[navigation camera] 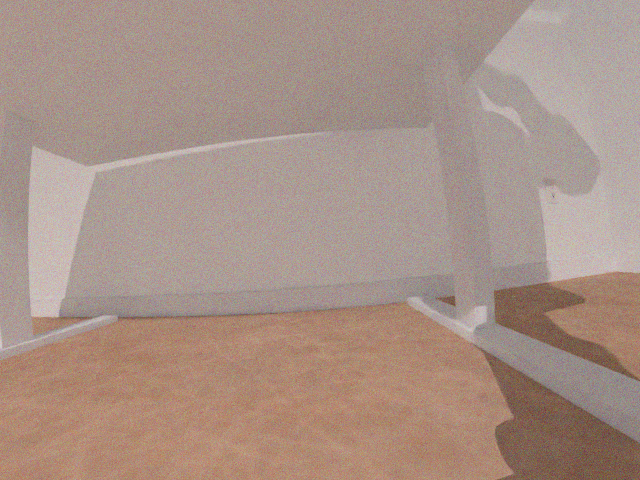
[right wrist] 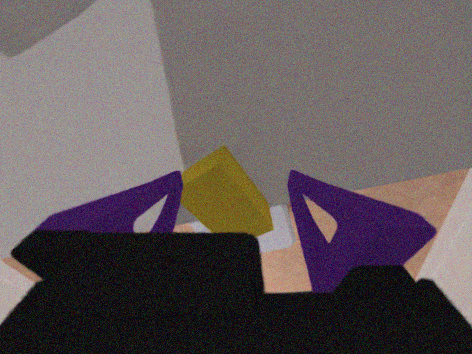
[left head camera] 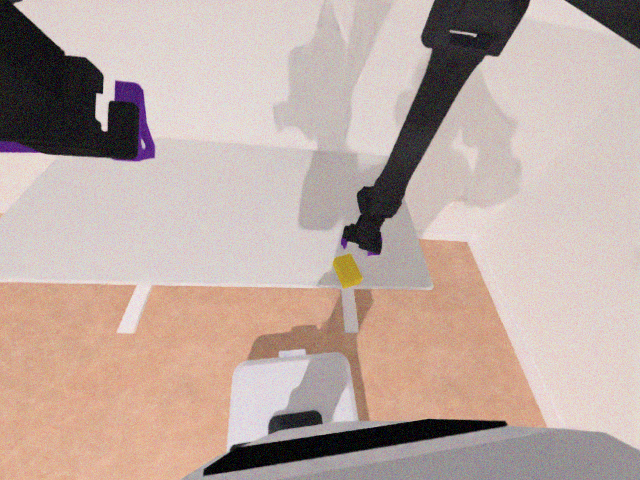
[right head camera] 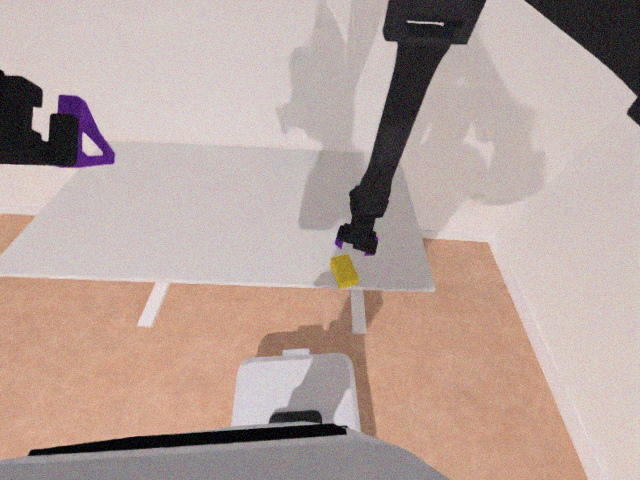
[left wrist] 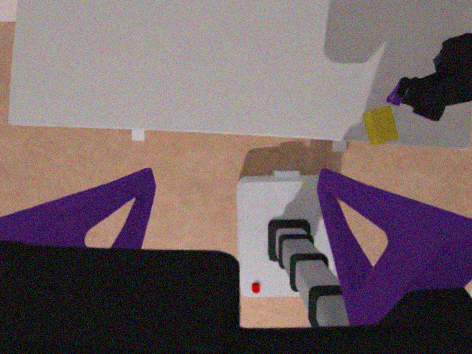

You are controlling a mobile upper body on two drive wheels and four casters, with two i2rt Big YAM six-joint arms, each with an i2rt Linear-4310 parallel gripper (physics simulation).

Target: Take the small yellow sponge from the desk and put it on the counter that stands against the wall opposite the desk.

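Places are measured from the left arm's base along level axes (x ahead, y left, z up), in centimetres.
Where they show: left gripper, between the fingertips: (left head camera: 105, 149) (right head camera: 71, 157) (left wrist: 236, 177); right gripper, between the fingertips: (right wrist: 235, 177) (left head camera: 356, 250) (right head camera: 353, 250) (left wrist: 400, 104).
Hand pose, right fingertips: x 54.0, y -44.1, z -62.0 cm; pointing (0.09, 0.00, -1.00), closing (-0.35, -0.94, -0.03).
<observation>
After its pixels a point has its place.
The small yellow sponge (left head camera: 347, 270) @(x 47.8, y -40.5, z -64.5 cm) (right head camera: 344, 271) @(x 47.5, y -40.8, z -64.5 cm) (left wrist: 381, 125) @(x 48.6, y -40.0, z -64.5 cm) (right wrist: 225, 195) @(x 51.0, y -41.9, z -64.5 cm) lies near the front edge of the pale grey desk (left head camera: 180, 217) @(x 75.7, y 18.9, z -69.0 cm) (right head camera: 196, 217) @(x 76.2, y 15.3, z -69.0 cm) (left wrist: 175, 65) @(x 69.1, y 20.3, z -69.0 cm). My right gripper (left head camera: 359, 250) @(x 54.0, y -44.1, z -62.0 cm) (right head camera: 353, 251) @(x 54.0, y -44.1, z -62.0 cm) (right wrist: 235, 177) @(x 54.0, y -44.1, z -62.0 cm) is open and empty, just behind the sponge in the head views; in the right wrist view the sponge shows between the finger outlines, nearer the left finger. Whether the fingertips are at its height is hard to tell. My left gripper (left wrist: 236, 177) @(x 36.5, y 0.2, z -11.8 cm) is open and empty, off to the left of the sponge. The counter does not show in these views.
The robot's white base (left head camera: 268, 382) @(x 22.4, y -11.8, z -115.0 cm) (right head camera: 273, 382) @(x 21.3, y -12.9, z -115.0 cm) (left wrist: 260, 215) @(x 12.8, y -8.3, z -115.0 cm) stands on the floor in front of the desk. Desk legs (navigation camera: 465, 206) @(x 77.3, y -58.5, z -111.8 cm) (navigation camera: 15, 232) @(x 90.9, y 60.2, z -106.6 cm) with floor bars stand on either side in the navigation view. Walls rise behind the desk and at the right.
</observation>
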